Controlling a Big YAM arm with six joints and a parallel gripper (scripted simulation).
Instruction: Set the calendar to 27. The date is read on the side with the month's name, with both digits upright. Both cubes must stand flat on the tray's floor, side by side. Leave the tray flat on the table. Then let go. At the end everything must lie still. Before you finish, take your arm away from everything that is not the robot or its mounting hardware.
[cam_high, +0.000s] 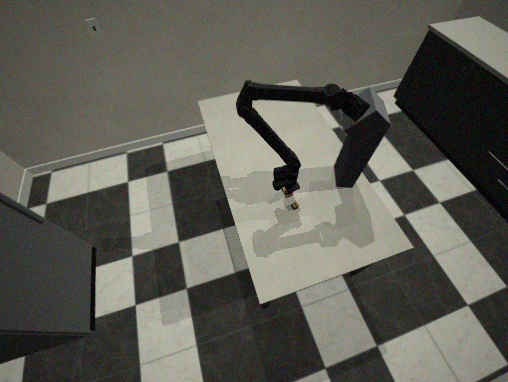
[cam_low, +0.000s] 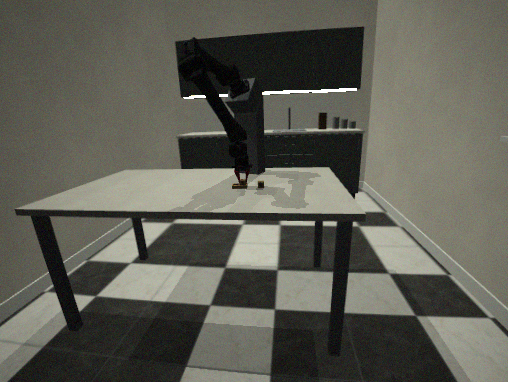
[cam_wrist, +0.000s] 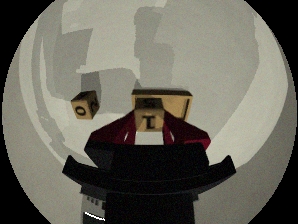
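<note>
The wooden tray lies 2 cm to the right of my hand and 2 cm below it.
</note>
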